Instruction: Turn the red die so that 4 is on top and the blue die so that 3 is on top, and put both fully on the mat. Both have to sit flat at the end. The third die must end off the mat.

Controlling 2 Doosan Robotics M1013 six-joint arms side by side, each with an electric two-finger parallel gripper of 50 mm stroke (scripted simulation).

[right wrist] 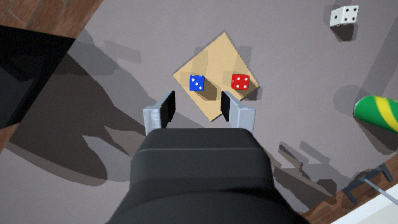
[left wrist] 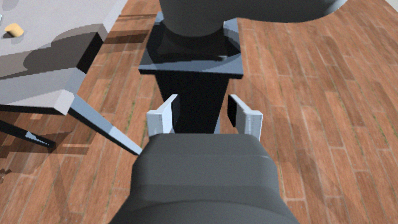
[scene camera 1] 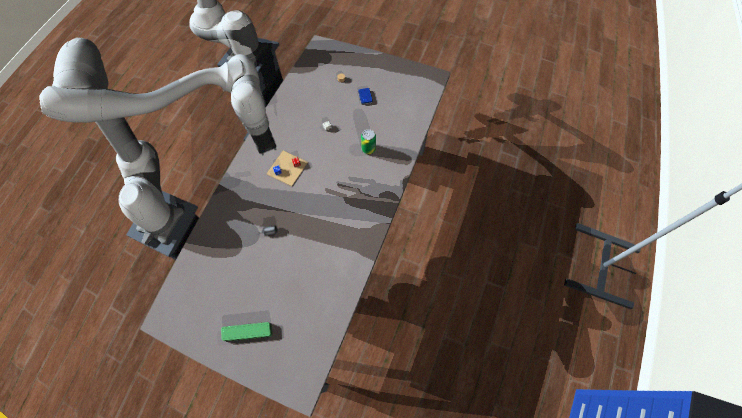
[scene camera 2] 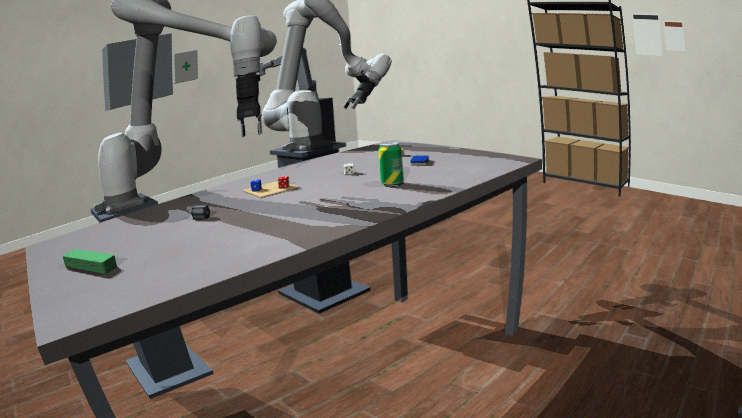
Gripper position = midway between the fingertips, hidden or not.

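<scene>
My left gripper [left wrist: 203,104]. My right gripper [scene camera 2: 251,135], also [right wrist: 198,100]. Tan mat [right wrist: 218,61]; out of frame in the left wrist view. Green block [scene camera 2: 97,262], also [scene camera 1: 258,330]; out of frame in the right wrist view.
</scene>
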